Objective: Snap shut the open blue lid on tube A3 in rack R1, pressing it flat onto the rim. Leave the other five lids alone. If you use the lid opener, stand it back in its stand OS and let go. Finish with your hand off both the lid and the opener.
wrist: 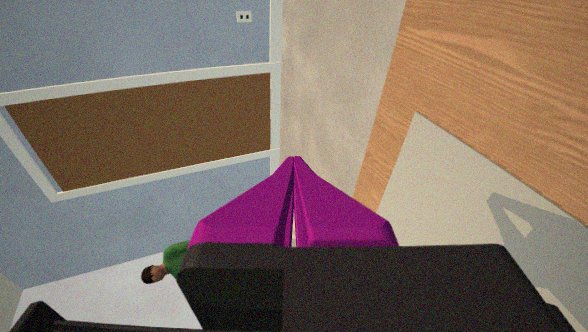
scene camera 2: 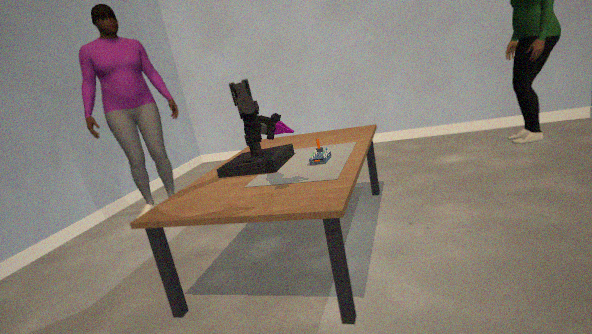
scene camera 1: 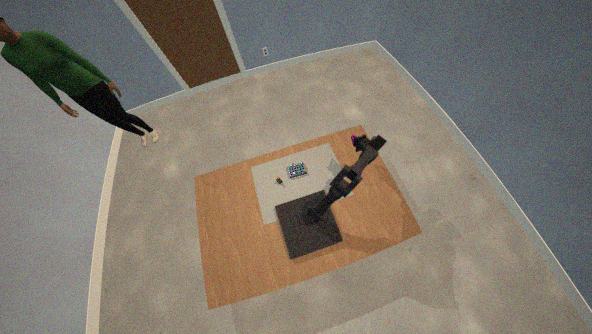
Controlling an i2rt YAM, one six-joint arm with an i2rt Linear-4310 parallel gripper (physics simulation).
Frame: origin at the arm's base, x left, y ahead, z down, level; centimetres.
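Seen in the pictures: gripper, fingertip midpoint: (wrist: 294, 166) (scene camera 2: 293, 131) (scene camera 1: 351, 135); arm's base, origin of the base link: (scene camera 2: 257, 157) (scene camera 1: 312, 216).
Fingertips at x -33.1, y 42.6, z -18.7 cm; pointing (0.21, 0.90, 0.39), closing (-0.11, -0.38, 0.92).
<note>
Offsets run from my fingertips to a thing's middle. "*": to the spot under its first point. Level surfaces: height alone.
The tube rack R1 @[dz +21.1, dx +37.7, dy -7.5 cm] (scene camera 1: 297, 170) (scene camera 2: 319, 158) stands on the grey mat as a small blue block with several tubes and lids; which lid is open is too small to tell. The lid opener in its stand (scene camera 1: 279, 180) shows as a small dark and orange thing beside the rack; its orange part @[* dz +18.9, dx +51.5, dy -13.4 cm] (scene camera 2: 318, 144) stands upright behind the rack in scene camera 2. My gripper (scene camera 1: 353, 137) (scene camera 2: 293, 131) (wrist: 294, 166) has magenta fingers that meet at their tips, shut and empty. It hangs above the table, away from the rack and the opener. The rack and opener do not show in the wrist view.
The grey mat @[dz +24.4 cm] (scene camera 1: 266, 200) (scene camera 2: 330, 172) (wrist: 435, 175) lies on the wooden table @[dz +24.6 cm] (scene camera 1: 225, 240) (scene camera 2: 235, 202) (wrist: 500, 60). The arm's black base plate (scene camera 1: 307, 240) (scene camera 2: 240, 167) stands at the mat's edge. Two people stand on the floor away from the table.
</note>
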